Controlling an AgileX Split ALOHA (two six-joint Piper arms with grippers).
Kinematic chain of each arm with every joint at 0, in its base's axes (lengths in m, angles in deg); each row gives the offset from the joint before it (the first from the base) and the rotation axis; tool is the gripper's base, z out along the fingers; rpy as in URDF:
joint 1: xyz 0 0 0.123 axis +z
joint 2: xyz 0 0 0 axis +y
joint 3: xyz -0.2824 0 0.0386 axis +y
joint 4: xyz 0.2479 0 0.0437 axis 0.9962 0 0.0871
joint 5: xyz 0 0 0 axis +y
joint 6: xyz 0.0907 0 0.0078 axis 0.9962 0 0.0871
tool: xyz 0 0 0 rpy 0 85 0
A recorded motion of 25 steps. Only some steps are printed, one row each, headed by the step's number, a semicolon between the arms.
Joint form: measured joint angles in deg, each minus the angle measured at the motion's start. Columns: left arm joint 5, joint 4, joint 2, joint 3, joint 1, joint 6; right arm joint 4, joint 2, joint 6, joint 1, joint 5, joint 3.
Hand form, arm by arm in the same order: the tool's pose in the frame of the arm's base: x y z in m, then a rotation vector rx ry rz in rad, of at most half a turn. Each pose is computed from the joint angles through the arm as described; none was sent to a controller.
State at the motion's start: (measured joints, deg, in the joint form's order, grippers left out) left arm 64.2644 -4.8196 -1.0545 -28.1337 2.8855 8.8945; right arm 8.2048 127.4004 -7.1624 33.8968 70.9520 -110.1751
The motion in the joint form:
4: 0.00 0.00 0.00 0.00 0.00 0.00; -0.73 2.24 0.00 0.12 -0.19 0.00
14: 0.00 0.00 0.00 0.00 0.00 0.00; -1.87 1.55 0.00 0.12 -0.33 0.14
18: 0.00 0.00 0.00 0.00 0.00 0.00; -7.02 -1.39 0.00 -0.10 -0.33 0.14
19: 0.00 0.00 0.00 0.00 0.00 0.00; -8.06 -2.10 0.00 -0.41 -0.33 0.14
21: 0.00 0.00 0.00 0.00 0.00 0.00; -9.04 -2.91 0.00 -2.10 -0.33 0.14
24: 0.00 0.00 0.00 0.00 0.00 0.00; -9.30 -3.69 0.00 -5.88 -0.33 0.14
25: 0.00 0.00 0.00 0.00 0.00 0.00; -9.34 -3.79 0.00 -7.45 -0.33 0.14
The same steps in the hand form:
4: -0.0090 -0.0074 0.2699 0.1172 2.0895 0.0229; 0.3798 0.2699 0.1844 -1.0290 2.9052 0.2174
14: -0.0090 -0.0074 0.2699 0.1172 2.0895 0.0229; 0.3800 0.2679 0.1892 -1.0331 2.8884 0.1923
18: -0.0090 -0.0074 0.2699 0.1172 2.0895 0.0229; 0.3819 0.2578 0.2125 -1.0428 2.8155 0.0800
19: -0.0090 -0.0074 0.2699 0.1172 2.0895 0.0229; 0.3832 0.2538 0.2182 -1.0365 2.8011 0.0578
21: -0.0090 -0.0074 0.2699 0.1172 2.0895 0.0229; 0.3901 0.2404 0.2246 -0.9952 2.7974 0.0344
24: -0.0090 -0.0074 0.2699 0.1172 2.0895 0.0229; 0.4041 0.2131 0.2309 -0.8994 2.8142 0.0230
25: -0.0090 -0.0074 0.2699 0.1172 2.0895 0.0229; 0.4096 0.2018 0.2317 -0.8604 2.8243 0.0187

